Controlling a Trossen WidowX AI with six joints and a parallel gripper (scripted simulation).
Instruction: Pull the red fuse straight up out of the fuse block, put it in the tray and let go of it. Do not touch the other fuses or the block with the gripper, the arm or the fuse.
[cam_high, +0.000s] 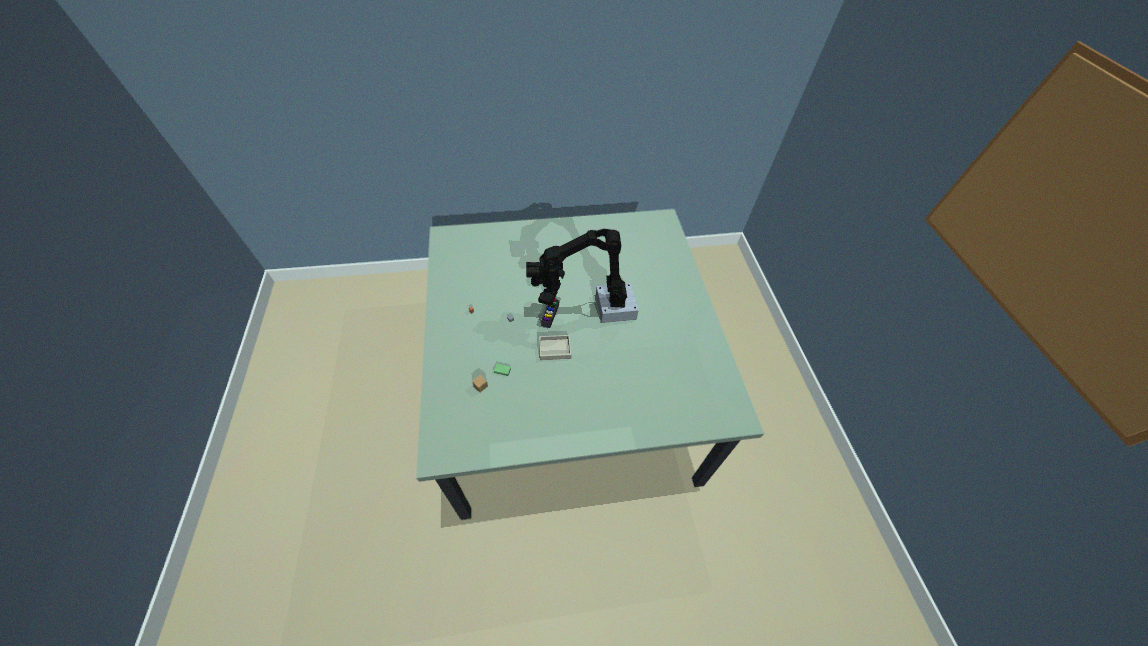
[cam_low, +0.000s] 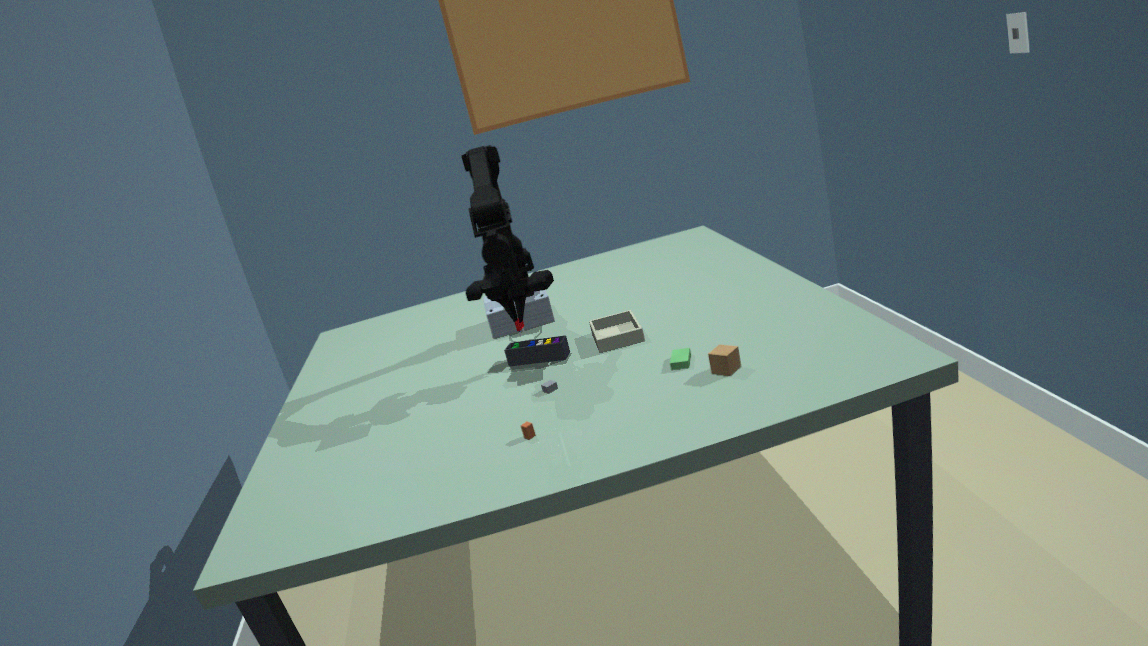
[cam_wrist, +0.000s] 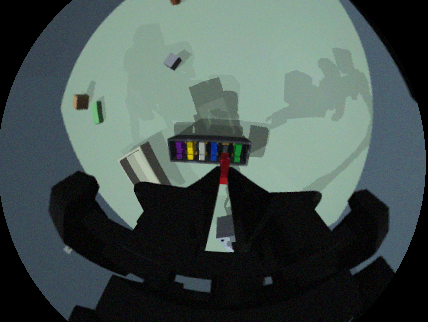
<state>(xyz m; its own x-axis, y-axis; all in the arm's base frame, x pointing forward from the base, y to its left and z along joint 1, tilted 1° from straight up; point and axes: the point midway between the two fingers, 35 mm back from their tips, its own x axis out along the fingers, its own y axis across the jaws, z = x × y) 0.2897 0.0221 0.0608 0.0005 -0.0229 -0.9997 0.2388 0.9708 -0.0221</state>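
Right now my gripper tip is 200 mm to the right of the beige tray, 90 mm above it and 30 mm past it. Also, from my gripper tip: orange block 360 mm ahead, 80 mm below, 20 mm to the left; red fuse 10 mm below; grey block 180 mm ahead, 90 mm below, 50 mm to the left.
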